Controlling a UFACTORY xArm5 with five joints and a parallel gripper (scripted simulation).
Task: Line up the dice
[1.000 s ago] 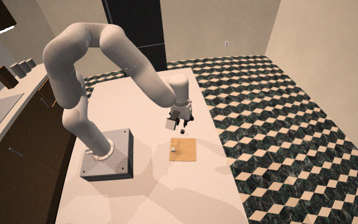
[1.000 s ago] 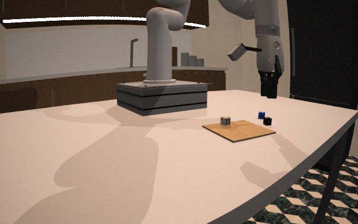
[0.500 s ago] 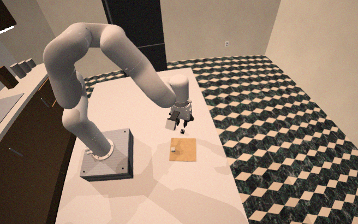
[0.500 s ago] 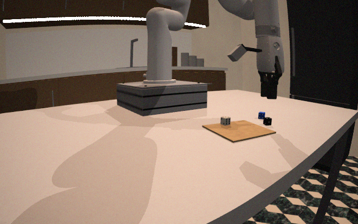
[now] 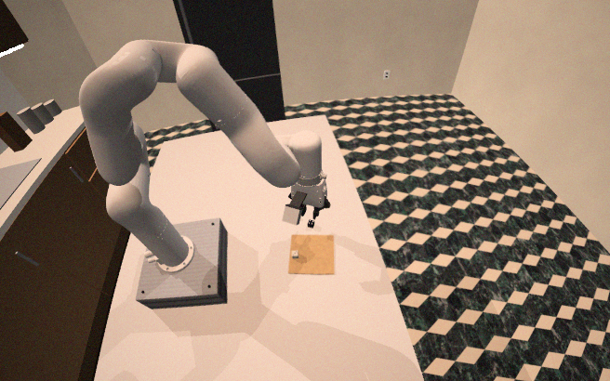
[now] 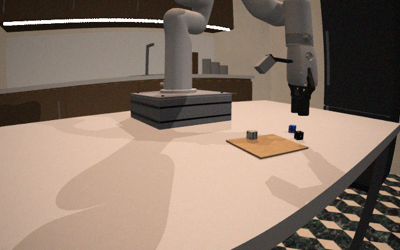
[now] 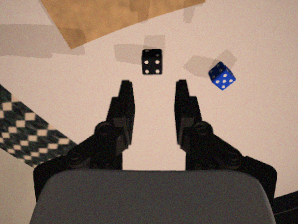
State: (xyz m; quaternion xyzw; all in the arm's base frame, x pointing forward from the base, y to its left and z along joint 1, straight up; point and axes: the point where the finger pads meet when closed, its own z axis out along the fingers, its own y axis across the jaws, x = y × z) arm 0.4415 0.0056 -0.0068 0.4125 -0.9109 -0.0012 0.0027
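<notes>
Now: hand 7 cm above the black die. The rest, counted from my hand: blue die (7 cm below, 6 cm to the left, 4 cm behind); then tan mat (10 cm to the right, 8 cm below, 4 cm behind); then white die (9 cm to the right, 9 cm behind, 7 cm below).
</notes>
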